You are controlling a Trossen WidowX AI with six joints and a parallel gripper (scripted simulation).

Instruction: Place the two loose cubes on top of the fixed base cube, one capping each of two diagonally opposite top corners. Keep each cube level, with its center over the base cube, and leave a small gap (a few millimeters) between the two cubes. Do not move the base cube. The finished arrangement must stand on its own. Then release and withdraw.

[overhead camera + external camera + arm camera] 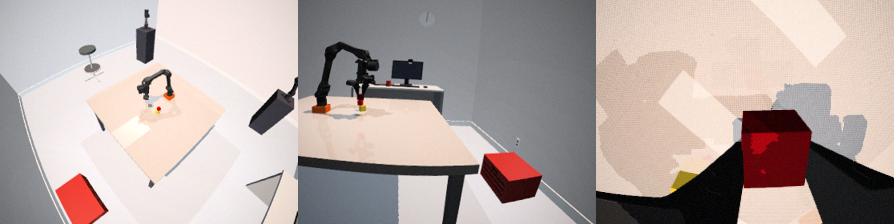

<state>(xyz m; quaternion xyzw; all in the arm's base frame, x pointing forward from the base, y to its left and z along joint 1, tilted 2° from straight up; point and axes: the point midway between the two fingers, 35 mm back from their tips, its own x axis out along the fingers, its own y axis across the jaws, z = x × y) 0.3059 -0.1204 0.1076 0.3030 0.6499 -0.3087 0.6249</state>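
My gripper tip is 170 mm to the right of the yellow cube and 100 mm above it.
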